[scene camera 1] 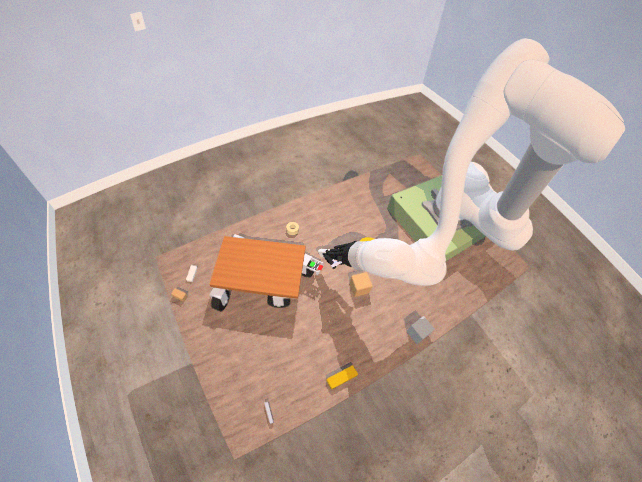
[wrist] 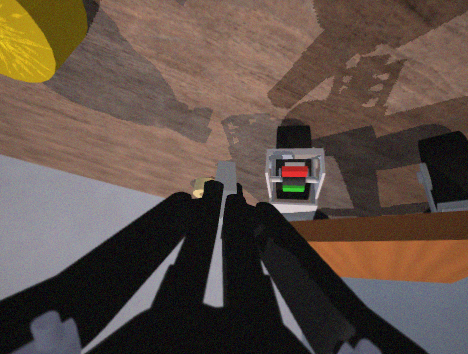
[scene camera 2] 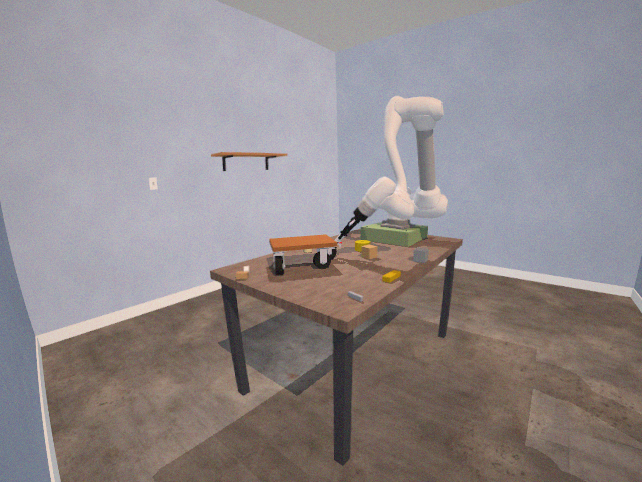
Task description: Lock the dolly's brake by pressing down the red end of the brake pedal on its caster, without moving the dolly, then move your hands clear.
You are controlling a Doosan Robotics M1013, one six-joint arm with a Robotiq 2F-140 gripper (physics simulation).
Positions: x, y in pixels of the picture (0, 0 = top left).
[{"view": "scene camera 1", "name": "dolly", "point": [269, 268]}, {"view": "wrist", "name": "my gripper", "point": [225, 174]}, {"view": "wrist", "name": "dolly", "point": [413, 247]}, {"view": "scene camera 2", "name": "dolly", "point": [321, 259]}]
